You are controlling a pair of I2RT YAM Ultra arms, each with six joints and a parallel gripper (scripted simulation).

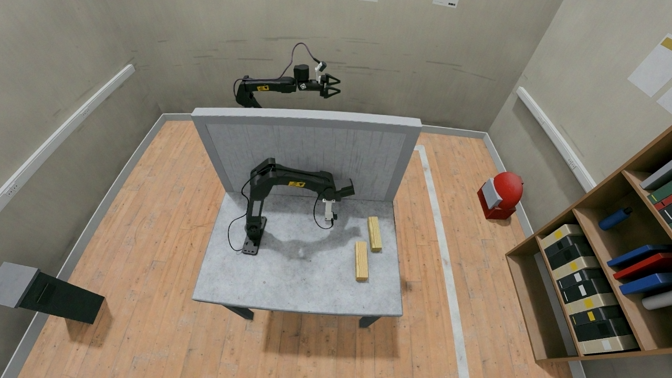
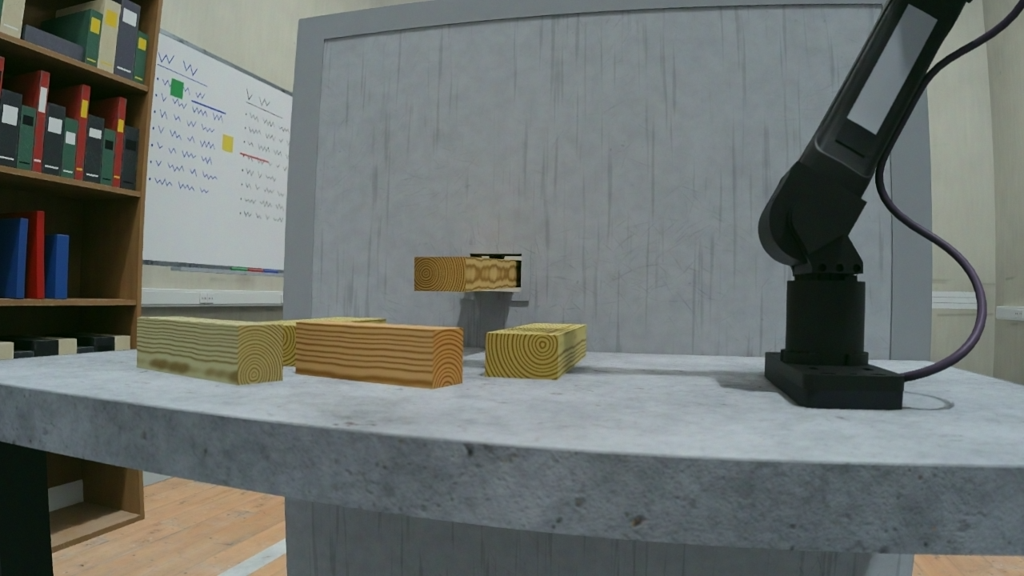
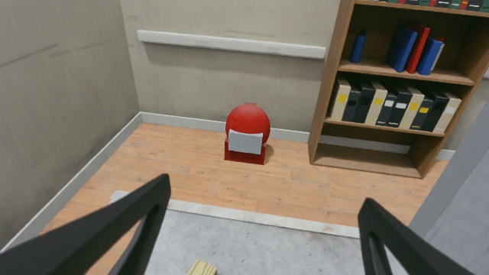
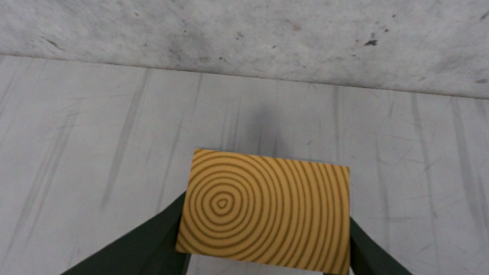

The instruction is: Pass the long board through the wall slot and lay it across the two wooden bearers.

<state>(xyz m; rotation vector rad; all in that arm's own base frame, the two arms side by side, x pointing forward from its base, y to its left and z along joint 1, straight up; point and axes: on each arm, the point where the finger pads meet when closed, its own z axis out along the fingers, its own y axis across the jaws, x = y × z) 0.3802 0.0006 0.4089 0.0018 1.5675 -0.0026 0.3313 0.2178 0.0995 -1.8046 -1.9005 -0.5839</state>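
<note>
The long board is 32 cm below my left hand, 29 cm to the right of it and 2 cm behind it.
</note>
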